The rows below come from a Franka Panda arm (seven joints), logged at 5 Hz.
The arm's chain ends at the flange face. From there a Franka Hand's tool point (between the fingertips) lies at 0.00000 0.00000 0.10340 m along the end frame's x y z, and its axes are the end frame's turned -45 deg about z.
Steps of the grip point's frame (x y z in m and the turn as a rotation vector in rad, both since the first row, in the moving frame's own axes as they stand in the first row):
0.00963, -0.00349, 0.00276, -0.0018, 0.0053, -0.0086
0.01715, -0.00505, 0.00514, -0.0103, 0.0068, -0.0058
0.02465, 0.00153, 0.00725, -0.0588, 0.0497, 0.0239
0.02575, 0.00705, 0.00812, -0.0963, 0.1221, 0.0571
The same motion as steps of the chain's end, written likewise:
0.00382, -0.00902, 0.00276, 0.0025, 0.0050, -0.0086
0.00731, -0.01595, 0.00515, -0.0025, 0.0121, -0.0058
0.01060, -0.01711, 0.00756, -0.0064, 0.0767, 0.0239
0.00724, -0.01180, 0.00937, 0.0182, 0.1544, 0.0571

